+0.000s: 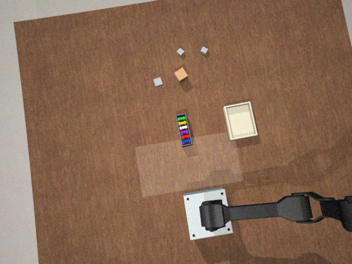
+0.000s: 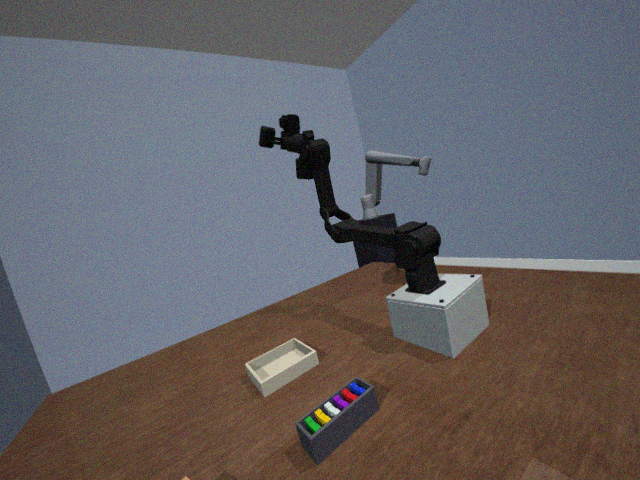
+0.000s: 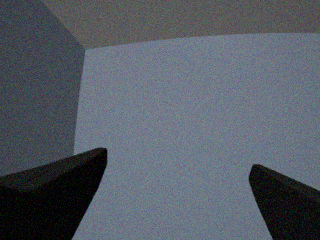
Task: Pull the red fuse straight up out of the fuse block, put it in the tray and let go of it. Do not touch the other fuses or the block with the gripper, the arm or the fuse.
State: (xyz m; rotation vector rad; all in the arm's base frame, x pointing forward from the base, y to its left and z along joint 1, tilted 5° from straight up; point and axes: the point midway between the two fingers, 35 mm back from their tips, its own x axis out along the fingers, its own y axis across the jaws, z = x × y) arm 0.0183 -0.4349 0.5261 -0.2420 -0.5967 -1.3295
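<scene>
My gripper tip is 22 cm short of the red fuse, 55 cm to the right of it and 60 cm above it. Also, from my gripper tip: tray (26 cm ahead, 33 cm to the left, 62 cm below).
</scene>
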